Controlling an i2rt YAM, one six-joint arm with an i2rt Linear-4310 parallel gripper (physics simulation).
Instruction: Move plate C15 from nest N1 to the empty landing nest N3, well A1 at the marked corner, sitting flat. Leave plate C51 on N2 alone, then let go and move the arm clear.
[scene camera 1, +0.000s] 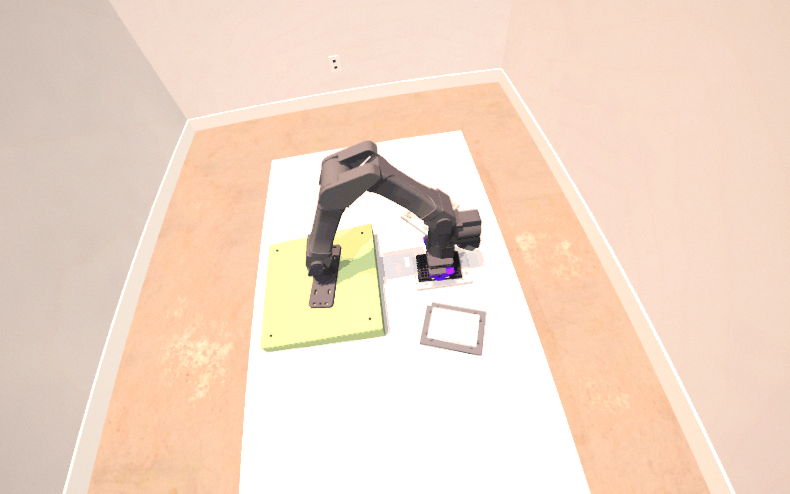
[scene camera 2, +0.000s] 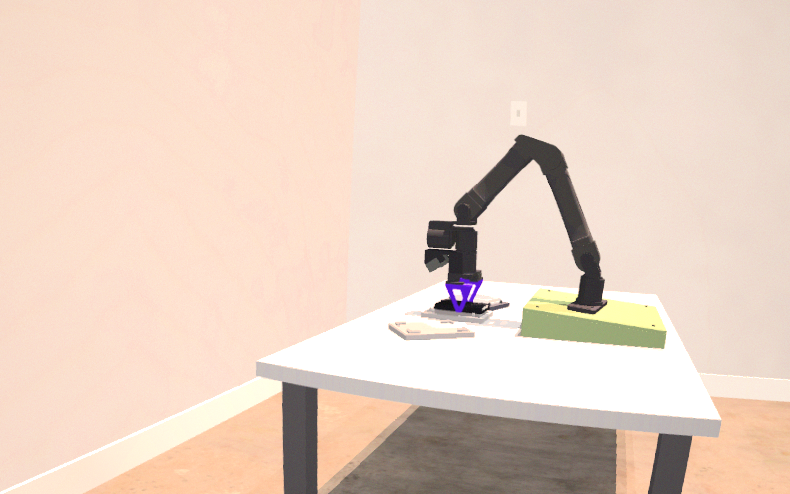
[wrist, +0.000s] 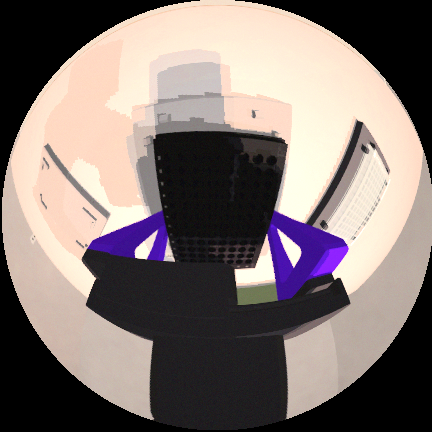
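Observation:
The black well plate C15 (scene camera 1: 421, 266) (scene camera 2: 469, 307) (wrist: 219, 193) is between my purple fingers, at or just above its pale nest N1 (scene camera 1: 444, 284) (scene camera 2: 456, 315); I cannot tell whether it still touches the nest. My gripper (scene camera 1: 439, 271) (scene camera 2: 462, 297) (wrist: 217, 214) points straight down and is shut on the plate's two long sides. The empty grey-framed nest N3 (scene camera 1: 428, 323) (scene camera 2: 429, 330) (wrist: 68, 193) lies just in front of N1. The white plate C51 (scene camera 2: 495, 303) (wrist: 358, 193) sits on nest N2 behind N1, mostly hidden by the arm in scene camera 1.
The arm's base stands on a green pad (scene camera 1: 353, 319) (scene camera 2: 597, 326) left of the nests. A pale grey strip (scene camera 1: 398, 264) lies between the pad and N1. The white table (scene camera 1: 384, 425) (scene camera 2: 491, 382) ends close to the right of the nests.

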